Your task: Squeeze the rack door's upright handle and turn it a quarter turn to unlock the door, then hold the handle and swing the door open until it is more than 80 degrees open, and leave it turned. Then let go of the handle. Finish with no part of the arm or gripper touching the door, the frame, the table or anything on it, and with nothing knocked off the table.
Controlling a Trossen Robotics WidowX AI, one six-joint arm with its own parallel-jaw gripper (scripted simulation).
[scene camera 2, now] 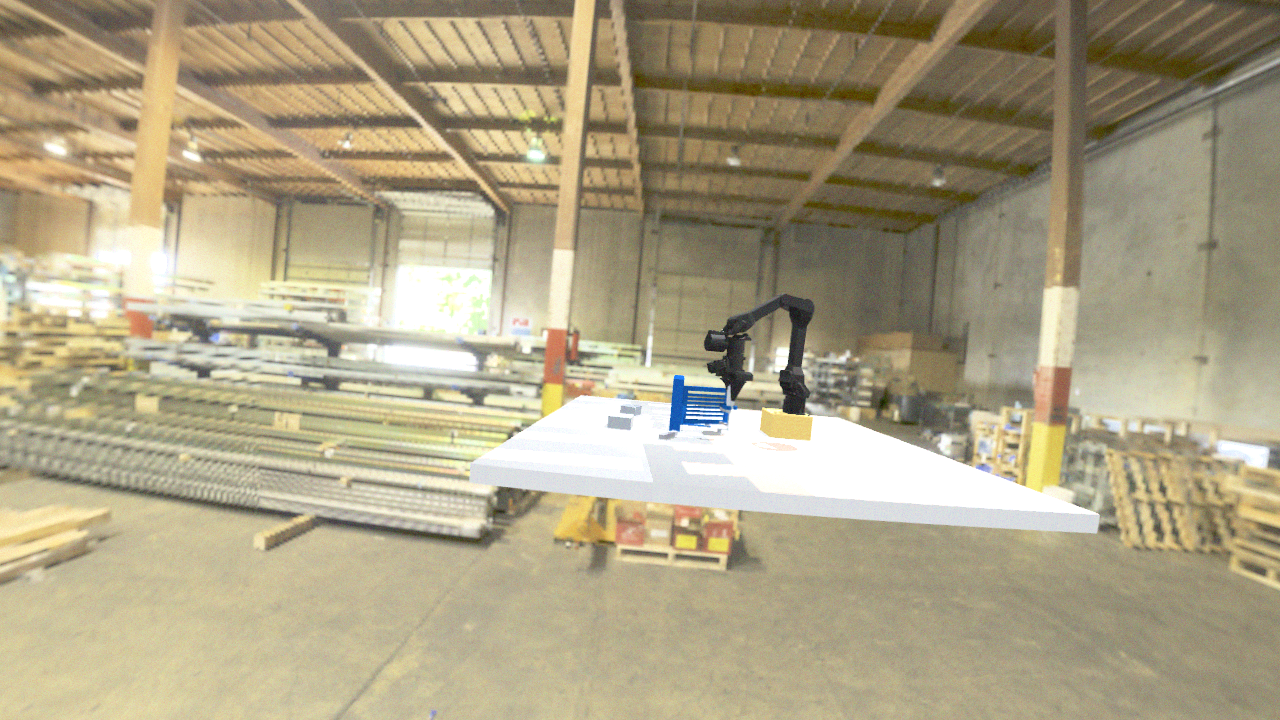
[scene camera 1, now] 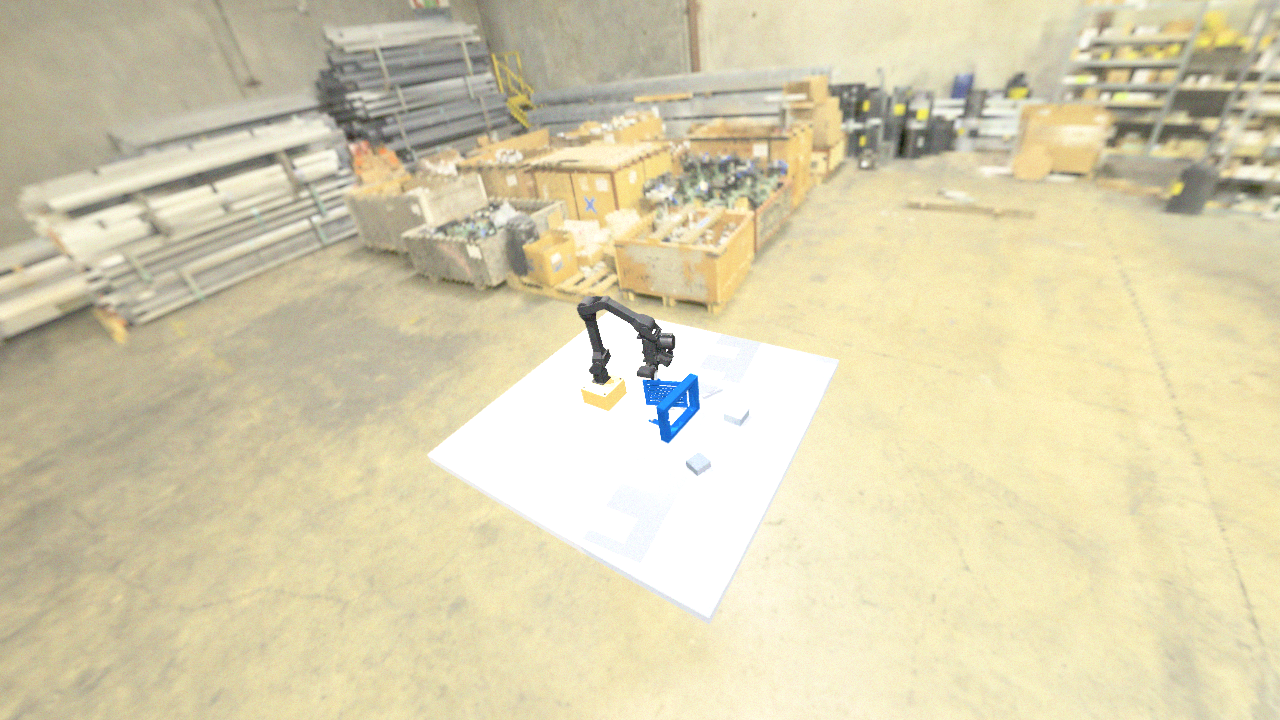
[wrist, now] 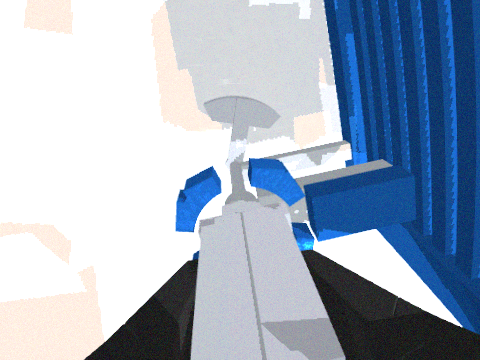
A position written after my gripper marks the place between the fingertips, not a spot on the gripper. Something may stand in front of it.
In view: my gripper [scene camera 2: 731, 400] and a slatted blue door [scene camera 2: 723, 408].
My gripper shows as well in the wrist view [wrist: 251, 269]. The slatted blue door also shows in scene camera 1 [scene camera 1: 654, 389].
